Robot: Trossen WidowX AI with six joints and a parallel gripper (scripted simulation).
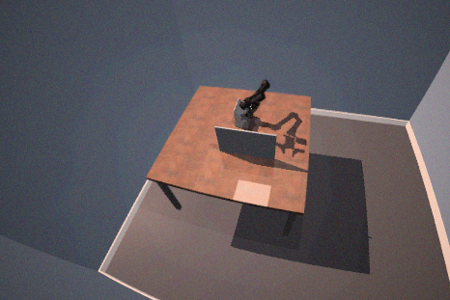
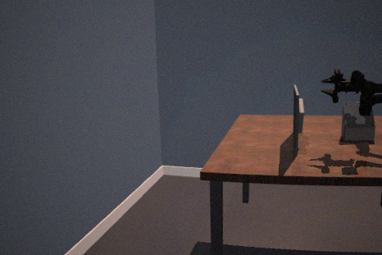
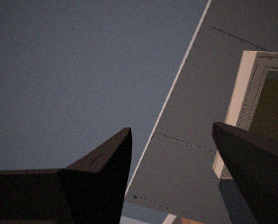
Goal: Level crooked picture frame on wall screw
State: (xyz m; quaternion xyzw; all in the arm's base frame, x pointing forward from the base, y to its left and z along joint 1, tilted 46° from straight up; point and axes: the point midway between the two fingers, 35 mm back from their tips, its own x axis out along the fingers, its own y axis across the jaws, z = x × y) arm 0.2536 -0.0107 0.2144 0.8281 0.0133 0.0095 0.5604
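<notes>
Now: the picture frame 170 mm below my gripper tip, 120 mm ahead of it and 10 mm to the right of it. From my gripper tip the other things lie so: grey wall panel: 170 mm below, 130 mm ahead, 10 mm to the right.
</notes>
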